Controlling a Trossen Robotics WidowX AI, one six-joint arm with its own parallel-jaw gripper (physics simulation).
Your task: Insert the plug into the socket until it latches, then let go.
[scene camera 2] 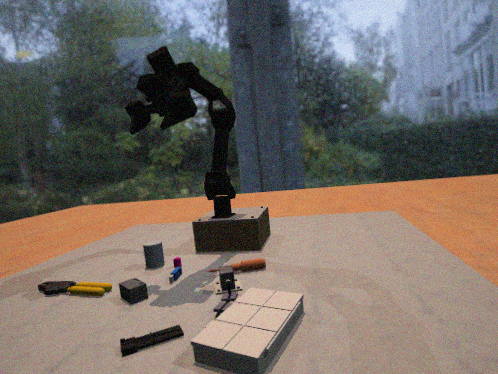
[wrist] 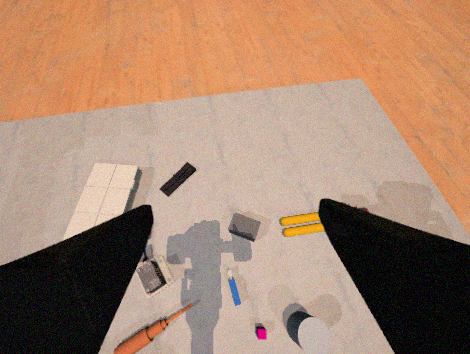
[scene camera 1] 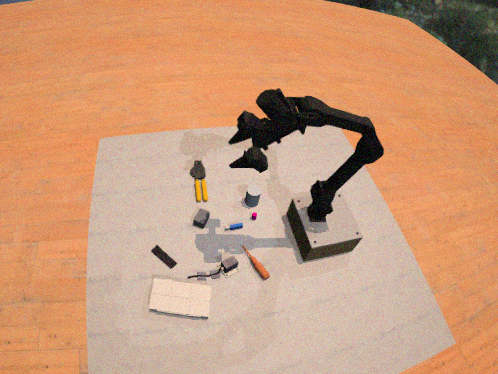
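Seen in the pictures: gripper, fingertip midpoint: (scene camera 2: 146, 130) (wrist: 236, 209) (scene camera 1: 229, 154); arm's base at its link origin: (scene camera 2: 223, 216) (scene camera 1: 316, 214).
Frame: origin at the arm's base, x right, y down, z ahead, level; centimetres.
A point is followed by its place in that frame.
The socket (scene camera 1: 229, 264) @(x -17.0, y 6.0, z 31.7 cm) (scene camera 2: 226, 276) @(x -17.2, y 6.8, z 33.7 cm) (wrist: 151, 278) @(x -15.4, y 6.0, z 31.1 cm) is a dark grey block on a pale base plate, lying on the mat. A dark cable (scene camera 1: 194, 276) @(x -20.1, y 9.9, z 43.3 cm) with small grey pieces along it runs from the socket's side towards the white tiled box. The plug at the cable's end appears to be at the socket's face, small and dark; whether it is latched cannot be told. My gripper (scene camera 1: 230, 154) @(x -0.4, y -27.3, z 34.0 cm) (scene camera 2: 147, 129) @(x -0.4, y -27.3, z 34.0 cm) (wrist: 236, 209) @(x -0.4, y -27.3, z 34.0 cm) is wide open and empty, high above the mat and well away from the socket. In the wrist view the left finger partly hides the cable.
The white tiled box (scene camera 1: 180, 297) @(x -29.3, y 6.9, z 47.6 cm) (scene camera 2: 250, 322) @(x -29.5, y 7.0, z 49.8 cm) (wrist: 102, 195) @(x -29.6, y 7.0, z 48.8 cm) lies near the cable. An orange screwdriver (scene camera 1: 259, 266) @(x -16.9, y 7.7, z 21.3 cm) (wrist: 145, 339) @(x -15.7, y 7.8, z 21.2 cm) lies beside the socket. Also on the mat are a blue stick (scene camera 1: 236, 226) @(x 0.1, y 8.7, z 28.3 cm), magenta piece (scene camera 1: 254, 216) @(x 4.6, y 8.3, z 21.4 cm), grey cylinder (scene camera 1: 252, 198) @(x 10.7, y 5.1, z 22.1 cm), dark block (scene camera 1: 201, 218) @(x 2.0, y 6.9, z 41.2 cm), black bar (scene camera 1: 164, 256) @(x -13.2, y 9.6, z 54.0 cm) and yellow-handled pliers (scene camera 1: 201, 190) @(x 16.7, y 8.7, z 41.2 cm).
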